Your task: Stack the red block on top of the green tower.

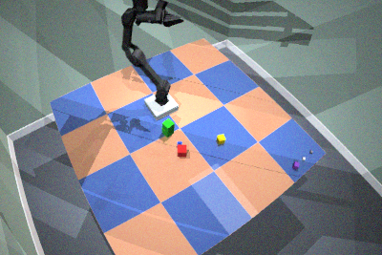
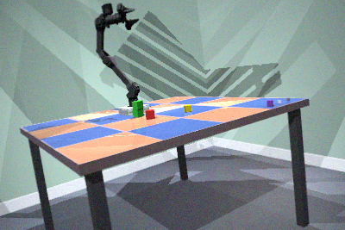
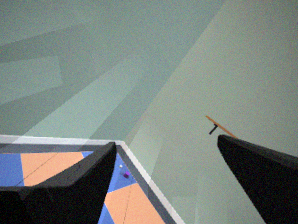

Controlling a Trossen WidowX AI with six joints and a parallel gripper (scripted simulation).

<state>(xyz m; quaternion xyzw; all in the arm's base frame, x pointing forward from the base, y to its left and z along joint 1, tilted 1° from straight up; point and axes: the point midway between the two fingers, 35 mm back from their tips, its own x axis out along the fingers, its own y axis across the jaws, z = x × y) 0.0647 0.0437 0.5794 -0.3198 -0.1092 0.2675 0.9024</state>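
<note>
Right now the red block is 230 mm ahead of my gripper tip, 200 mm to the right of it and 600 mm below it. The rest, counted from my gripper tip: blue block (190 mm ahead, 180 mm to the right, 610 mm below); yellow block (320 mm ahead, 10 mm to the left, 610 mm below); purple block (750 mm ahead, 190 mm to the left, 610 mm below).
</note>
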